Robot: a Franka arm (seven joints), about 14 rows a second.
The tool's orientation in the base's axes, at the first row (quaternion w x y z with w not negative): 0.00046 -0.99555 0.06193 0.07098
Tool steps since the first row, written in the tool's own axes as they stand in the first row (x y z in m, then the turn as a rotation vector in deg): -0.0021 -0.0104 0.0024 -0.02 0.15 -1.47; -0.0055 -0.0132 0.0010 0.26 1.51 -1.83; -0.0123 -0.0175 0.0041 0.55 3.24 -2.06; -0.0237 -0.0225 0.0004 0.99 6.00 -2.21; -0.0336 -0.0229 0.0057 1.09 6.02 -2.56; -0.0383 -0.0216 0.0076 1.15 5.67 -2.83; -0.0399 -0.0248 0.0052 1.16 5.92 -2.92; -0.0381 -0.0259 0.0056 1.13 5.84 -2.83; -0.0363 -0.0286 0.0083 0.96 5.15 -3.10; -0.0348 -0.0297 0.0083 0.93 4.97 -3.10; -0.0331 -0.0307 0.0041 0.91 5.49 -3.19; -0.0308 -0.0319 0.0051 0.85 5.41 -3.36; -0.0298 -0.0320 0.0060 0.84 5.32 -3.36
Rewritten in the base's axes. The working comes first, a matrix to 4 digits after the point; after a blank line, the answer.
The tool's axes in the first row as the columns of a matrix, in the base's axes (used below as rounded here):
0.9823 -0.1234 -0.1413
-0.1232 -0.9923 0.0097
-0.1414 0.0079 -0.9899

-0.0011 0.0106 -0.0022 0.17 -0.16 1.46; -0.0039 0.0138 -0.0003 0.33 -1.55 1.79; -0.0105 0.0189 -0.0025 0.43 -3.30 1.99; -0.0206 0.0253 0.0028 0.54 -6.10 2.10; -0.0310 0.0269 -0.0011 0.69 -6.13 2.43; -0.0360 0.0262 -0.0023 0.83 -5.80 2.68; -0.0369 0.0296 0.0003 0.82 -6.05 2.77; -0.0350 0.0304 -0.0004 0.79 -5.96 2.69; -0.0333 0.0329 -0.0033 0.75 -5.26 2.97; -0.0317 0.0338 -0.0035 0.74 -5.08 2.98; -0.0293 0.0346 0.0004 0.67 -5.59 3.07; -0.0270 0.0355 -0.0009 0.64 -5.51 3.25; -0.0262 0.0355 -0.0020 0.64 -5.42 3.25
